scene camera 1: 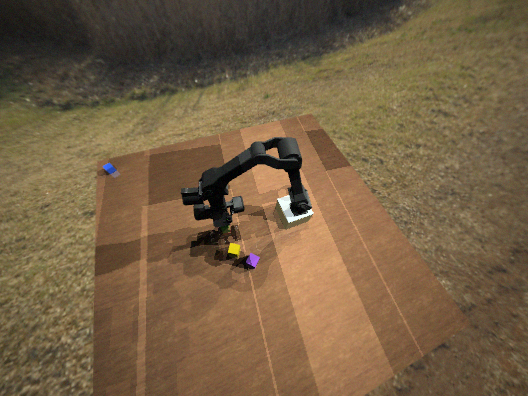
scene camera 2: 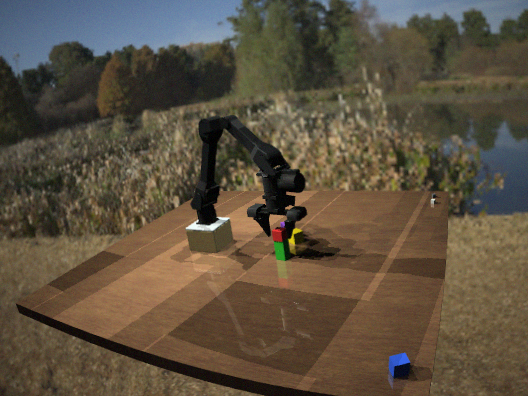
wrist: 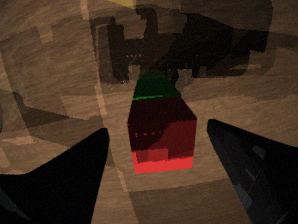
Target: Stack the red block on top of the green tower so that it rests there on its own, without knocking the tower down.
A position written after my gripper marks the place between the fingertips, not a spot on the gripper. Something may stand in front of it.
My gripper (scene camera 2: pixel 279 237) is open and holds nothing.
My gripper also shows in scene camera 1 (scene camera 1: pixel 222 216) and in the wrist view (wrist: pixel 158 129).
